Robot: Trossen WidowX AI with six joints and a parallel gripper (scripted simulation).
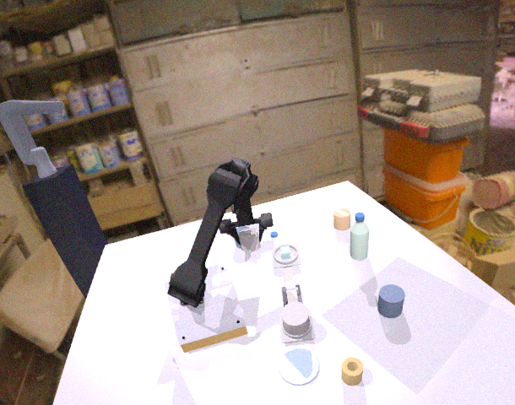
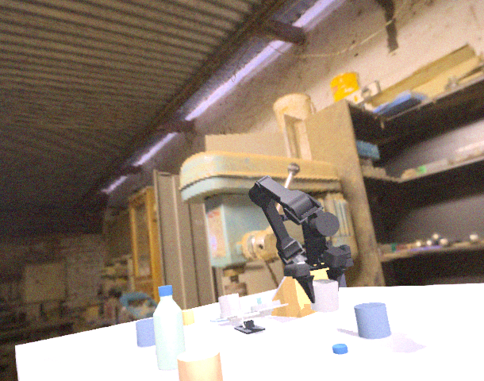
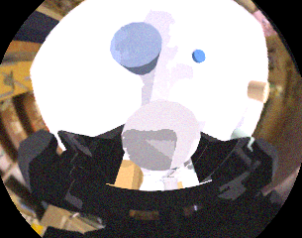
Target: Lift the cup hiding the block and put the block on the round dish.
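Right now my gripper tip is 110 mm short of the pale green block, 110 mm to the left of it and 10 mm below it. From my gripper tip the other things lie so: tan cylinder (400 mm ahead, 70 mm to the left, 40 mm below); pale green bottle (370 mm ahead, 110 mm to the right, 40 mm above); blue cap (100 mm ahead, 130 mm to the left, 70 mm below).
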